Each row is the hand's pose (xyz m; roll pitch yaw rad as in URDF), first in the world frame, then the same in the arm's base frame.
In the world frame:
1: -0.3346 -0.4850 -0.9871 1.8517 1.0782 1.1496
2: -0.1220 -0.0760 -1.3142 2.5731 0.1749 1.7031
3: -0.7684 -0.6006 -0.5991 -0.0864 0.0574 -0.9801
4: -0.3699 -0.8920 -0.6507 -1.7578 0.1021 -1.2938
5: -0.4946 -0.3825 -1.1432 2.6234 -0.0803 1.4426
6: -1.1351 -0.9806 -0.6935 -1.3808 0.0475 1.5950
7: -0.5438 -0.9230 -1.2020 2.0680 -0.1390 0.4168
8: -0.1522 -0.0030 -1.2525 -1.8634 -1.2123 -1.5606
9: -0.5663 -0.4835 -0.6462 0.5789 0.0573 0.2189
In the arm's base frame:
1: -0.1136 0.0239 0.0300 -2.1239 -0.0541 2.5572
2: -0.4508 0.4480 -0.1307 -1.7543 0.0275 1.5712
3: 0.3985 -0.0924 0.3062 -2.0713 0.3106 -1.9612
4: 0.1626 -0.4275 0.0263 2.5785 0.0047 -1.8810
5: -0.1818 0.1769 0.2100 -1.7195 0.3641 1.4293
6: 0.4149 -0.3870 0.7542 0.5792 0.1752 1.4936
7: -0.2756 -0.3293 0.3917 -1.7044 1.2760 2.2648
8: -0.3746 0.5122 -0.1415 2.5107 0.2733 -0.5621
9: 0.2889 -0.0014 0.1152 -2.5341 1.1398 2.9735

